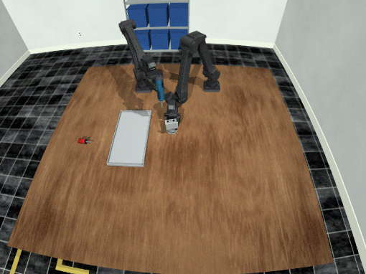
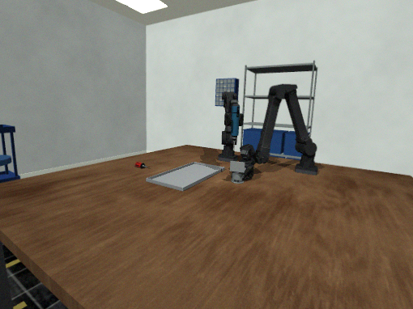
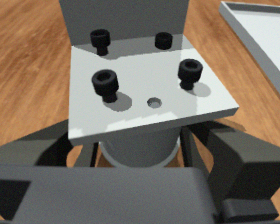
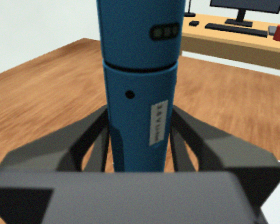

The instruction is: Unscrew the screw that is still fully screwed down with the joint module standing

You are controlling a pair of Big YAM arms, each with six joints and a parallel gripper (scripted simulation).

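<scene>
My left gripper is now 5 cm below the grey bracket. The rest, counted from my left hand: screw: 5 cm above, 2 cm behind, 1 cm to the left; flat grey tray: 26 cm to the right, 5 cm ahead, 2 cm below; small red-handled tool: 56 cm to the right, 9 cm ahead, 1 cm below.
</scene>
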